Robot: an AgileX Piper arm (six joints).
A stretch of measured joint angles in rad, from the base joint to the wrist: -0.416, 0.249, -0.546, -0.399, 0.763, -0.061; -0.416, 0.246, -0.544, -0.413, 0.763, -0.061; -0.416, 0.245, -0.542, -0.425, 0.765, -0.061; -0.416, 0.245, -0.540, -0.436, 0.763, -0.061; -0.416, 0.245, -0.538, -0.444, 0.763, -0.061; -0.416, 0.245, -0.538, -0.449, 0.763, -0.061; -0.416, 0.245, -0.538, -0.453, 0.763, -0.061; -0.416, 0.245, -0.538, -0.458, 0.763, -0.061; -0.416, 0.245, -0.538, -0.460, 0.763, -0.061; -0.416, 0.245, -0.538, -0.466, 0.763, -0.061; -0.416, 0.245, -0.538, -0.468, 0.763, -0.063; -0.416, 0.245, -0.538, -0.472, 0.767, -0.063; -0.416, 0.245, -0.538, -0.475, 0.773, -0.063; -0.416, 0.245, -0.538, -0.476, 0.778, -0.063; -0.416, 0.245, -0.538, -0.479, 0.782, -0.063; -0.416, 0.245, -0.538, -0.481, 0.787, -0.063; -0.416, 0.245, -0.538, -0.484, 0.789, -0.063; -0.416, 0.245, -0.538, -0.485, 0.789, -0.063; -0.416, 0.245, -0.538, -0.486, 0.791, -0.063
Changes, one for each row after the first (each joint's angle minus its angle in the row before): 0.000, -0.003, 0.002, -0.014, 0.000, 0.000; 0.000, -0.001, 0.002, -0.012, 0.002, 0.000; 0.000, 0.000, 0.002, -0.011, -0.002, 0.000; 0.000, 0.000, 0.002, -0.008, 0.000, 0.000; 0.000, 0.000, 0.000, -0.005, 0.000, 0.000; 0.000, 0.000, 0.000, -0.004, 0.000, 0.000; 0.000, 0.000, 0.000, -0.005, 0.000, 0.000; 0.000, 0.000, 0.000, -0.002, 0.000, 0.000; 0.000, 0.000, 0.000, -0.006, 0.000, 0.000; 0.000, 0.000, 0.000, -0.002, 0.000, -0.002; 0.000, 0.000, 0.000, -0.004, 0.004, 0.000; 0.000, 0.000, 0.000, -0.003, 0.006, 0.000; 0.000, 0.000, 0.000, -0.001, 0.005, 0.000; 0.000, 0.000, 0.000, -0.003, 0.004, 0.000; 0.000, 0.000, 0.000, -0.002, 0.005, 0.000; 0.000, 0.000, 0.000, -0.003, 0.002, 0.000; 0.000, 0.000, 0.000, -0.001, 0.000, 0.000; 0.000, 0.000, 0.000, -0.001, 0.002, 0.000
